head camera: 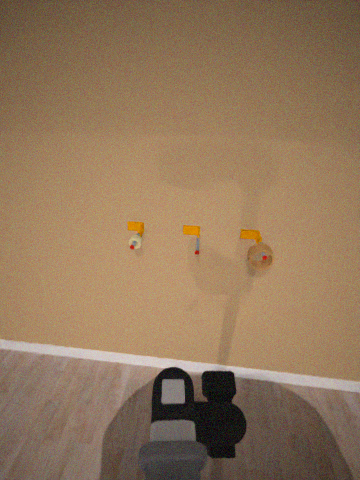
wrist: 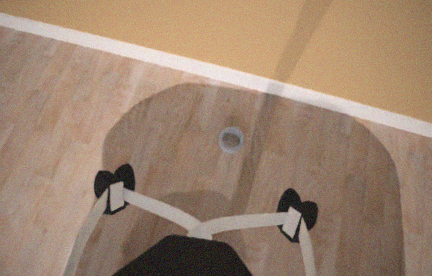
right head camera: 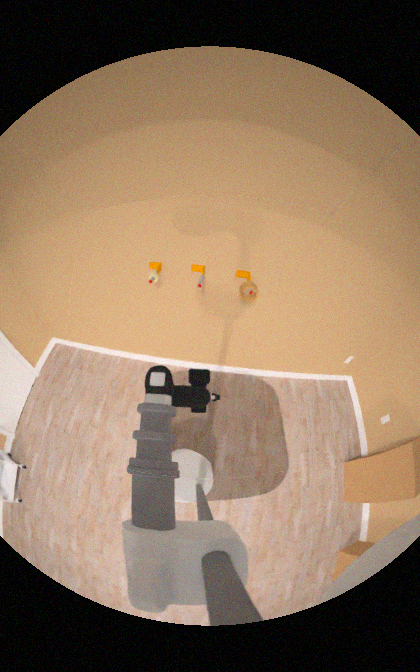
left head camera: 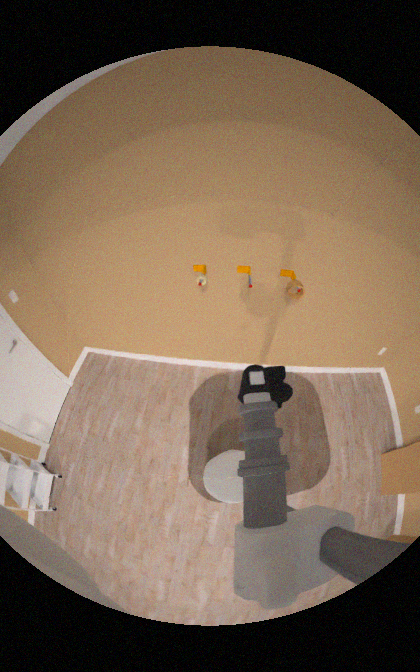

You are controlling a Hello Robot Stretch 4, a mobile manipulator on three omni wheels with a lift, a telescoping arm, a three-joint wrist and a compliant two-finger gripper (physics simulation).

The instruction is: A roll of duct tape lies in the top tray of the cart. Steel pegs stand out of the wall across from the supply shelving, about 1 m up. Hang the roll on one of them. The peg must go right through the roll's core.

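Places are measured from the robot's base along level axes (x ahead, y left, z up), in millimetres.
Pixels of known places: gripper, fingertip midpoint: (wrist: 206,193).
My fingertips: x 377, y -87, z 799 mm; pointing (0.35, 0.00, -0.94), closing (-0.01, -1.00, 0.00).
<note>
Ahead of a thing's pixels: the offset from my fingertips to its top centre. "spot": to the spot under its first point.
A small grey-blue ring, the duct tape roll {spot: 783 mm down, 284 mm ahead, 66 mm right} (wrist: 230,150), lies flat on the floor near the wall in the wrist view; it does not show in the head views. My gripper (wrist: 206,193) is open and empty, pointing down over the floor, with the roll beyond the fingertips and between their lines. In the head views the wrist hides most of the fingers. The middle peg {spot: 239 mm up, 503 mm ahead, 8 mm right} (head camera: 197,244) (left head camera: 250,280) (right head camera: 200,280) is bare, with a red tip. The left peg carries a small cream roll {253 mm up, 538 mm ahead, 240 mm left} (head camera: 138,244); the right peg carries a larger brown roll {250 mm up, 472 mm ahead, 256 mm right} (head camera: 260,265) (right head camera: 244,287).
Orange brackets {spot: 236 mm up, 625 mm ahead, 8 mm left} (head camera: 191,230) hold the pegs on the tan wall. A white skirting (wrist: 175,63) runs along the floor's edge. A white wheeled rack (left head camera: 46,489) stands at the far left, a white door (left head camera: 30,385) beyond it. A tan box (left head camera: 400,470) (right head camera: 380,475) is at the right.
</note>
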